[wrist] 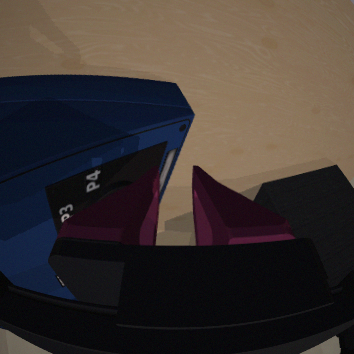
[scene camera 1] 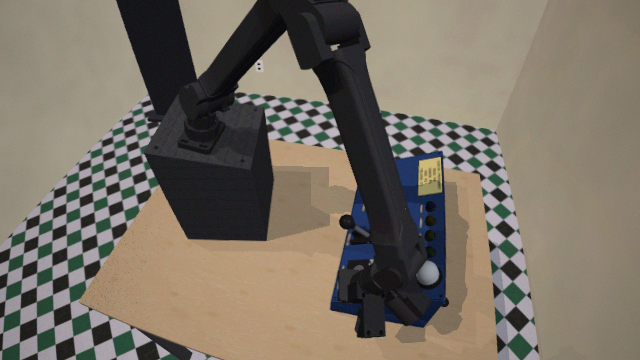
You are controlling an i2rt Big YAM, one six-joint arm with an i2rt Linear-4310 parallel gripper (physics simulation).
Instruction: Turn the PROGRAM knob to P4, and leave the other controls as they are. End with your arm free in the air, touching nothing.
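Frame: origin at the arm's base, x back, y right, z up, level; centimetres.
Where they show: gripper, fingertip midpoint: [wrist: 175, 174] [scene camera 1: 346, 293]; arm's base at its link origin: [scene camera 1: 202, 136].
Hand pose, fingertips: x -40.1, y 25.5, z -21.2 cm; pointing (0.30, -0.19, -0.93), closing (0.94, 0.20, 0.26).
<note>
Each offset is from my fingertips to the top centre of the thing. "pt": to the spot under its first point. Level surfaces: height alone.
The blue control panel [scene camera 1: 406, 167] [wrist: 30, 117] lies on the table. Its PROGRAM knob @[dy -6.6, dx -2.3, dz +0.6 cm] [scene camera 1: 359, 268] shows in part beside the gripper in the scene view. In the wrist view a dark rim of the knob @[pt dy -3.9, dx -2.8, dz -2.7 cm] [wrist: 120, 185] shows behind the left finger; its pointer is hidden, so its setting cannot be read. The P4 label @[pt dy -2.6, dx -4.7, dz -2.1 cm] [wrist: 93, 181] and part of the P3 label @[pt dy -4.6, dx -7.0, dz -1.1 cm] [wrist: 66, 212] are visible. My gripper [wrist: 175, 174] is nearly closed, with a narrow gap and nothing between its magenta fingers. The left finger overlaps the knob in view; contact cannot be told.
A lever with a black ball @[dy -19.0, dx +2.0, dz +4.2 cm] [scene camera 1: 346, 221] stands beside the arm. A white dome @[pt dy -2.8, dx -17.1, dz +8.7 cm] [scene camera 1: 428, 273] and a column of dark round lamps @[pt dy -19.6, dx -19.3, dz +5.9 cm] [scene camera 1: 430, 220] are on the panel's right side, below a yellow label @[pt dy -37.1, dx -21.1, dz +4.4 cm] [scene camera 1: 430, 176]. The arm's black pedestal [scene camera 1: 220, 200] stands left on the wooden table @[dz -12.4 cm] [scene camera 1: 225, 290].
</note>
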